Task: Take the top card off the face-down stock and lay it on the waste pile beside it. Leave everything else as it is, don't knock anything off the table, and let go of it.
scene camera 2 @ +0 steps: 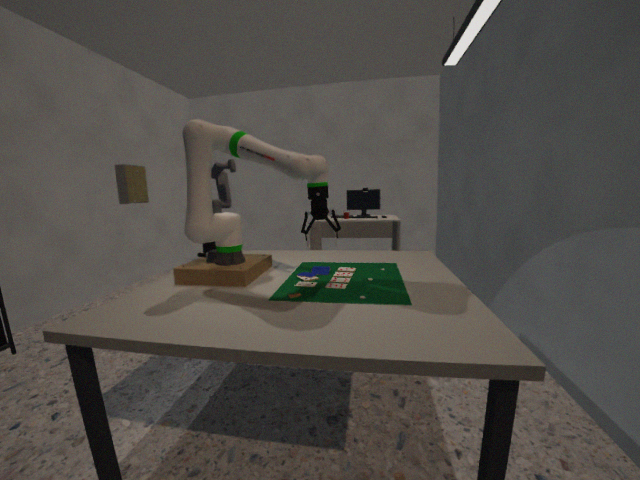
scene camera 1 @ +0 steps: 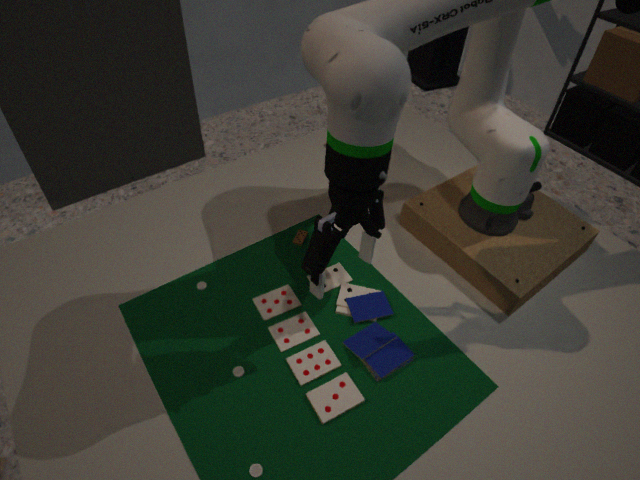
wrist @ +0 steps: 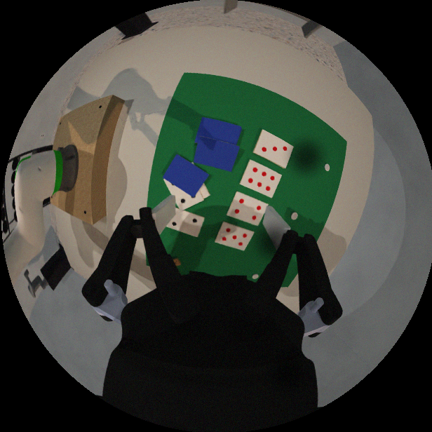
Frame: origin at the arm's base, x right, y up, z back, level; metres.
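Where they show: gripper, between the fingertips: (scene camera 2: 322, 246) (scene camera 1: 341, 276); arm's base, origin of its link: (scene camera 2: 230, 262) (scene camera 1: 487, 215).
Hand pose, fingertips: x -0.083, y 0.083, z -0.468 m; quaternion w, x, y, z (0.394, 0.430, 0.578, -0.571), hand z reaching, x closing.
Observation:
Each offset is from my fingertips to the centre of the thing. "pt": to the spot under its first point. Level surfaces: height alone.
The face-down stock (scene camera 1: 385, 356) (scene camera 2: 321, 270) (wrist: 216, 154) is a blue-backed stack whose upper and lower parts are offset. The waste pile {pt dx +0.039, dy -0.146, dz +0.035 m} (scene camera 1: 342, 301) (wrist: 191, 202) beside it is of white cards with black dots, fanned unevenly. A blue face-down card {dx +0.002, dy -0.144, dz +0.081 m} (scene camera 1: 369, 306) (scene camera 2: 307, 274) (wrist: 186, 175) lies askew on top of it, covering much of it and reaching past its edge, apart from the stock. My gripper (scene camera 1: 341, 269) (scene camera 2: 322, 238) (wrist: 220, 209) is wide open and empty, raised above the cards. In the wrist view the pile and the stock lie ahead of its fingers.
Several red-dotted cards {dx -0.065, dy -0.150, dz -0.083 m} (scene camera 1: 313, 362) (wrist: 260, 178) lie in a row on the green mat {dy -0.155 m} (scene camera 1: 439, 374) (wrist: 300, 120). A black-dotted card {dx +0.114, dy -0.153, dz +0.042 m} (scene camera 1: 338, 275) (wrist: 187, 223) lies near the waste pile. A small brown block {dx +0.260, dy -0.151, dz +0.032 m} (scene camera 1: 300, 237) (scene camera 2: 294, 295) and pale discs {dx -0.024, dy -0.153, dz -0.222 m} (scene camera 1: 238, 371) (wrist: 294, 216) are on the mat.

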